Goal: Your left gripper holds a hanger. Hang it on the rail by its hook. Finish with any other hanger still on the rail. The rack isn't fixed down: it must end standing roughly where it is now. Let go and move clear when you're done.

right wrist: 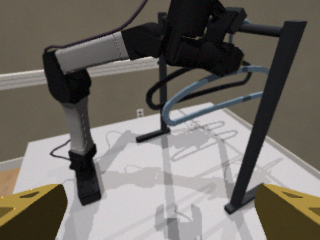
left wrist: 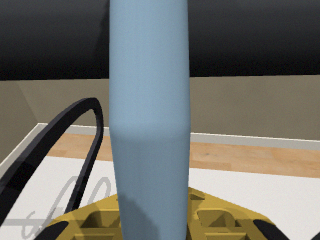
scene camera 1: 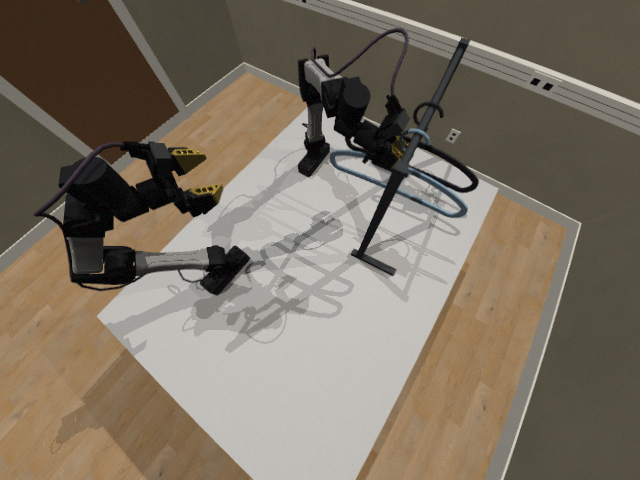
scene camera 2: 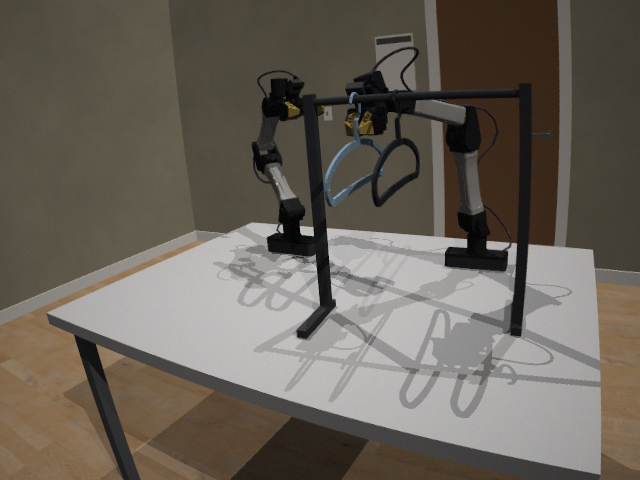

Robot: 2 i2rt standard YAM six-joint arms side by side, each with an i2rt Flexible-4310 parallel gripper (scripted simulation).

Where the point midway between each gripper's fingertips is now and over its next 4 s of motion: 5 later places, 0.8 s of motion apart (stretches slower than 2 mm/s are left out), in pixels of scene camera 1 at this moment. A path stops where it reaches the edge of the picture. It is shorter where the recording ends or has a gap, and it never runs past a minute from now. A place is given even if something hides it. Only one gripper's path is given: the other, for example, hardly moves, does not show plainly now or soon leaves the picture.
The left gripper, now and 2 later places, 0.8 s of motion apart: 408, 161; 350, 126; 352, 128
